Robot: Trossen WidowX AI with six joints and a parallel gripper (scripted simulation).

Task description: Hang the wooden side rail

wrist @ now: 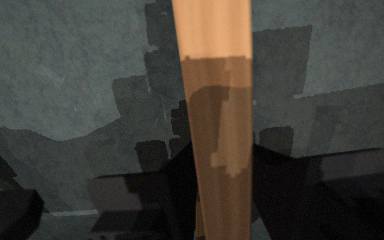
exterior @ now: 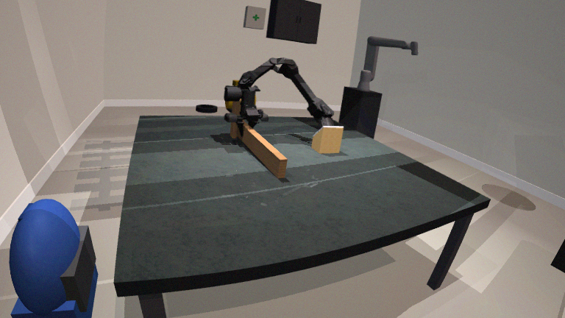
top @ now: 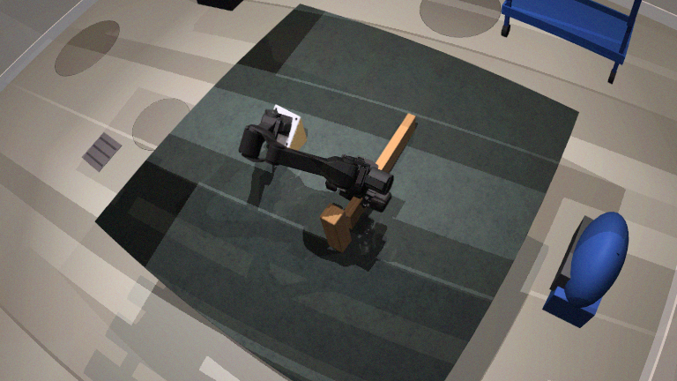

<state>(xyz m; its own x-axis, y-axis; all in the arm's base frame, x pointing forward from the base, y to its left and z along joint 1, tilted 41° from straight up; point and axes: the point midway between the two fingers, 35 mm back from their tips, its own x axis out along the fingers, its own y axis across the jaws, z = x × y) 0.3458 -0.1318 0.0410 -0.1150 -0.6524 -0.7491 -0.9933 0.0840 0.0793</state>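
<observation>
Right now the headboard post is 12 cm to the right of my gripper tip and 4 cm above it.
</observation>
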